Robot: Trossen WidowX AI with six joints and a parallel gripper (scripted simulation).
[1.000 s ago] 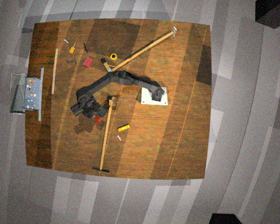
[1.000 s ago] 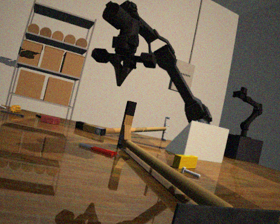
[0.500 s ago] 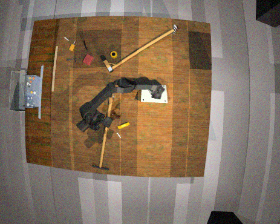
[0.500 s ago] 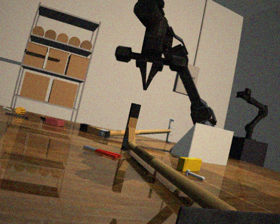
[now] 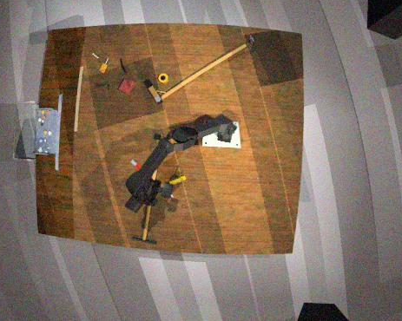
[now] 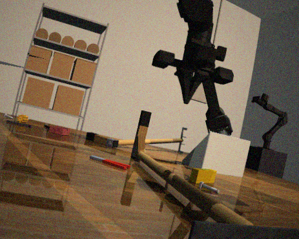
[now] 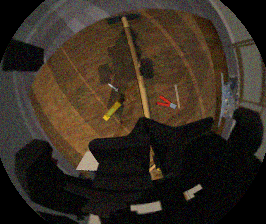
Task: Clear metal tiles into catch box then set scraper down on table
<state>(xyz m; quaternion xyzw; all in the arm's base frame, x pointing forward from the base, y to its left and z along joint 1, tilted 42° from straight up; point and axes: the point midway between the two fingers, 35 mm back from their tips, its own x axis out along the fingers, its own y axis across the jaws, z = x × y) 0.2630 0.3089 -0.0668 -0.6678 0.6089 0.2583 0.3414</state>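
Now: gripper tip 4 cm short of the long scraper, 7 cm to the right of it and 11 cm above it. The rest, counted from my gripper tip: yellow block (9 cm behind, 2 cm to the right, 15 cm below); yellow tape roll (10 cm ahead, 53 cm to the right, 16 cm below); red-handled tool (14 cm ahead, 4 cm to the right, 17 cm below).
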